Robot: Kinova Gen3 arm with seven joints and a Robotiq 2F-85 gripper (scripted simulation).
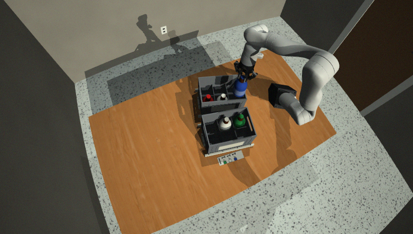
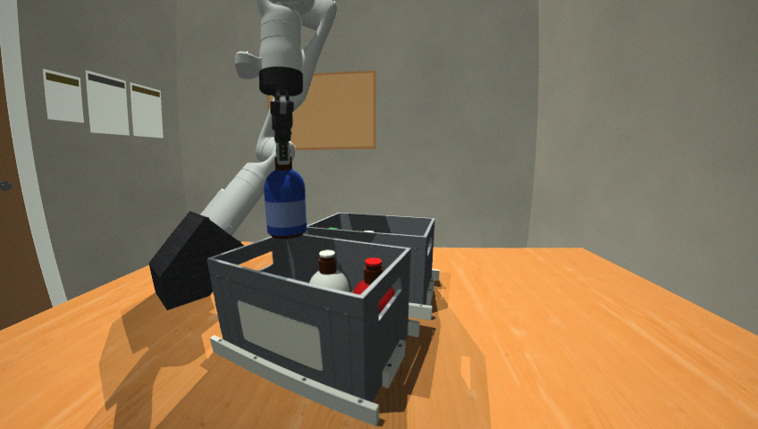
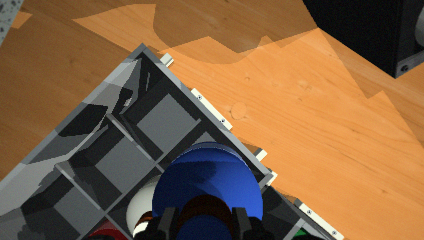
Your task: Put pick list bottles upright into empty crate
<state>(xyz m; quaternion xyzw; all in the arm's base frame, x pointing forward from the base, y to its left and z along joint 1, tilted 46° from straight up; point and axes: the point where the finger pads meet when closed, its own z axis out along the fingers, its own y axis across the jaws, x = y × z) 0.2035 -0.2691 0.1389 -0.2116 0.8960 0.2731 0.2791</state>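
My gripper is now 70 mm above the blue bottle. Also, from my hand: red bottle (170 mm ahead, 30 mm to the right, 250 mm below); green bottle (30 mm ahead, 140 mm to the left, 250 mm below); pick list (140 mm ahead, 320 mm to the left, 330 mm below).
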